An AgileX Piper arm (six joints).
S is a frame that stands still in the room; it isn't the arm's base.
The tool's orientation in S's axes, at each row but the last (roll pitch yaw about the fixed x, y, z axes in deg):
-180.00, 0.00, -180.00
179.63, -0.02, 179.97
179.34, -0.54, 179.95
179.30, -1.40, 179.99
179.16, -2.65, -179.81
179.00, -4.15, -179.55
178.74, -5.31, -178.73
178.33, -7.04, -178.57
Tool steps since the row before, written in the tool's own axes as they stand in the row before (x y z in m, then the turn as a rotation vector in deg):
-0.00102, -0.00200, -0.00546, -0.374, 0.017, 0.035
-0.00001, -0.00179, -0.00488, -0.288, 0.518, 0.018
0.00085, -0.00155, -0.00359, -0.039, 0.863, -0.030
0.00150, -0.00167, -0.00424, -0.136, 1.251, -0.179
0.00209, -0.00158, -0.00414, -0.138, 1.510, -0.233
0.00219, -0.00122, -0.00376, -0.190, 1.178, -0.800
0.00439, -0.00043, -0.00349, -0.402, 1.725, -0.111
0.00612, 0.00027, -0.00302, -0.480, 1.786, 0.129
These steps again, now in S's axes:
0.00102, -0.00200, 0.00546, 0.374, 0.017, -0.035
0.00001, -0.00182, 0.00487, 0.288, 0.518, -0.015
-0.00082, -0.00159, 0.00358, 0.040, 0.863, 0.040
-0.00140, -0.00172, 0.00425, 0.141, 1.249, 0.191
-0.00189, -0.00165, 0.00421, 0.145, 1.507, 0.248
-0.00190, -0.00130, 0.00389, 0.240, 1.166, 0.805
-0.00404, -0.00060, 0.00387, 0.376, 1.731, 0.111
-0.00571, 0.00004, 0.00375, 0.422, 1.800, -0.135

